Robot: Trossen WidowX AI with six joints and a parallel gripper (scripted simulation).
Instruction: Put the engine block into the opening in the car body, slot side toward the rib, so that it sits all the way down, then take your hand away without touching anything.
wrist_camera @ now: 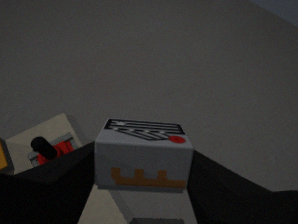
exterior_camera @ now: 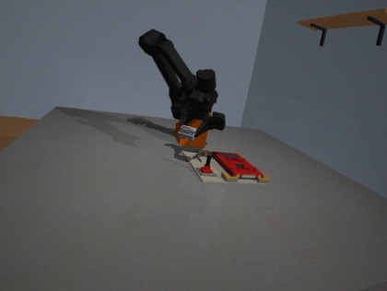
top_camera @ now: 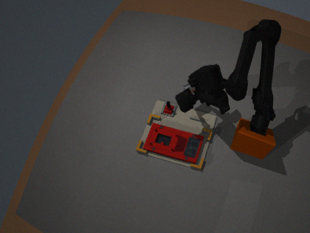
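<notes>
My gripper tip is 70 mm to the right of the stand, 70 mm above it and 60 mm short of it. Round my gripper tip: grey engine block right at my gripper tip.
</notes>
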